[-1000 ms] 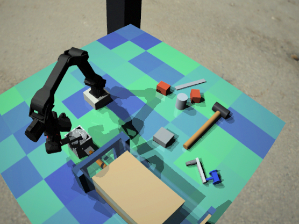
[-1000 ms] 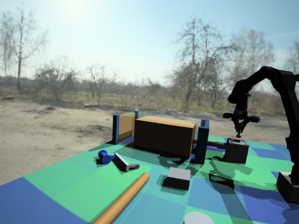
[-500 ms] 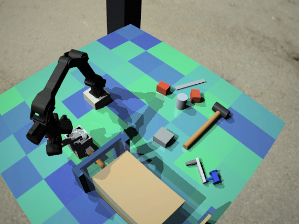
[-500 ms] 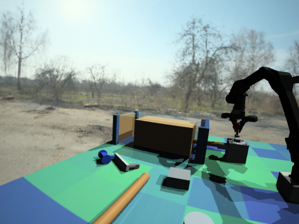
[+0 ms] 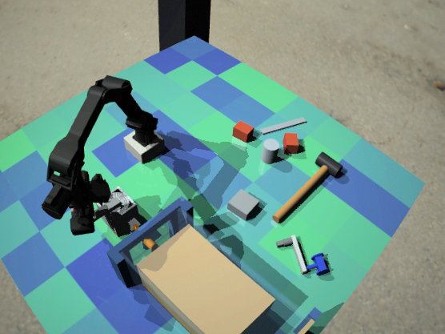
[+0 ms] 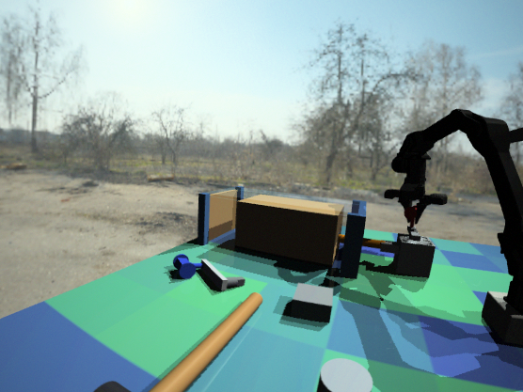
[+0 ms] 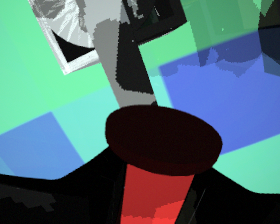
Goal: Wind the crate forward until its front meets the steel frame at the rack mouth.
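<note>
Now: the red knob 20 mm above my gripper tip. Round my gripper tip: grey winch: 90 mm to the left, 80 mm below; then red-knobbed crank: 40 mm to the left, 10 mm below, 10 mm ahead; then blue frame: 170 mm ahead, 90 mm to the left, 10 mm below.
</note>
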